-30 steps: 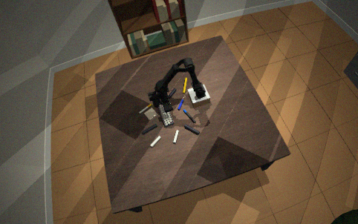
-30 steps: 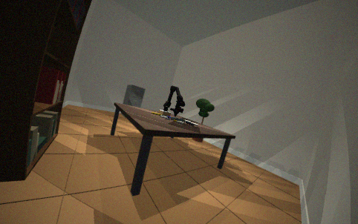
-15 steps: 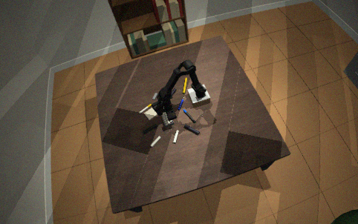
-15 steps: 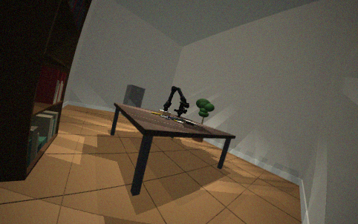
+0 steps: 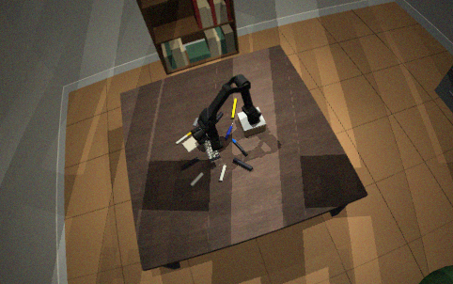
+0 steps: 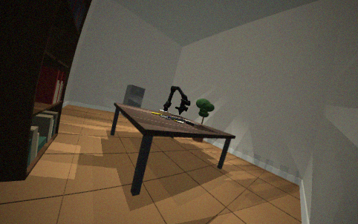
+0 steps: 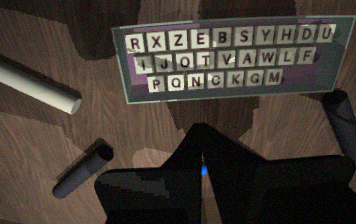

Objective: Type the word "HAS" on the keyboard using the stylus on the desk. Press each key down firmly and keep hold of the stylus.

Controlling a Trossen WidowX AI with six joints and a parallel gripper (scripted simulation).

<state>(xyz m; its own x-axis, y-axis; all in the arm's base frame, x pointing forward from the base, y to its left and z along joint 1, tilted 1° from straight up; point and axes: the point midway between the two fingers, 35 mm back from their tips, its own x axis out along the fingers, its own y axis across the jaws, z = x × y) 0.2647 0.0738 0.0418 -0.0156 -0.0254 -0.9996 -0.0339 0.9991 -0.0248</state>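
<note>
The blue stylus is 12 cm behind my gripper tip, 10 cm to the right of it and 7 cm below it. Also, from my gripper tip: yellow cylinder 19 cm behind, 24 cm to the right, 7 cm below; paper note 15 cm ahead, 8 cm to the right, 7 cm below; key 4 cm ahead, 7 cm to the right, 6 cm below.
</note>
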